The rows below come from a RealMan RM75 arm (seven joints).
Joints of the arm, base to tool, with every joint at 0 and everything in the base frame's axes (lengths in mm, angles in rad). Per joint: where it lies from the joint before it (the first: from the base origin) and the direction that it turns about. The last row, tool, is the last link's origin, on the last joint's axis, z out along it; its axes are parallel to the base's.
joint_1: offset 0 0 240.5 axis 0 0 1
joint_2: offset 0 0 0 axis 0 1 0
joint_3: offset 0 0 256 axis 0 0 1
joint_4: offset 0 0 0 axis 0 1 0
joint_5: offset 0 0 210 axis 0 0 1
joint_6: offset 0 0 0 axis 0 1 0
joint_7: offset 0 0 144 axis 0 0 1
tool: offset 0 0 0
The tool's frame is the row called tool.
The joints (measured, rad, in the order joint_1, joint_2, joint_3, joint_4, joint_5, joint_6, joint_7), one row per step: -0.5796 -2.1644 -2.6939 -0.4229 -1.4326 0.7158 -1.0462; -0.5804 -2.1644 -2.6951 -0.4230 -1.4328 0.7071 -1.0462; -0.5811 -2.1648 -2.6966 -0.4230 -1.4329 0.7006 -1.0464; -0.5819 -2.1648 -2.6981 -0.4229 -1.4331 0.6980 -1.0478; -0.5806 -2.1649 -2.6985 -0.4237 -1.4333 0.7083 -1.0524; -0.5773 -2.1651 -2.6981 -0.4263 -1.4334 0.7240 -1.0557; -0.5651 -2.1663 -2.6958 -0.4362 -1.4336 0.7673 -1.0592; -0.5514 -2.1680 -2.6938 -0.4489 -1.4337 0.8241 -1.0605; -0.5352 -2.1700 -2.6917 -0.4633 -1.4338 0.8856 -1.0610; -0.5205 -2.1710 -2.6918 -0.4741 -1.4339 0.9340 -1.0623
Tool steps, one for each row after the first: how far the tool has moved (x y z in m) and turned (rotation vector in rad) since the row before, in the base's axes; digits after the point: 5 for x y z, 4 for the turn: -0.00102 0.00030 0.00047 0.0029 0.0035 0.0073; -0.00070 0.00017 0.00020 0.0023 0.0018 0.0058; -0.00021 0.00025 0.00024 0.0018 -0.0009 0.0030; 0.00095 -0.00036 -0.00010 -0.0007 -0.0088 -0.0054; 0.00109 -0.00083 0.00010 -0.0015 -0.0088 -0.0097; 0.00217 -0.00318 0.00063 -0.0041 -0.0174 -0.0280; 0.00371 -0.00375 0.00088 -0.0055 -0.0204 -0.0400; 0.00361 -0.00481 0.00117 -0.0059 -0.0207 -0.0427; 0.00184 -0.00469 0.00135 -0.0037 -0.0174 -0.0301
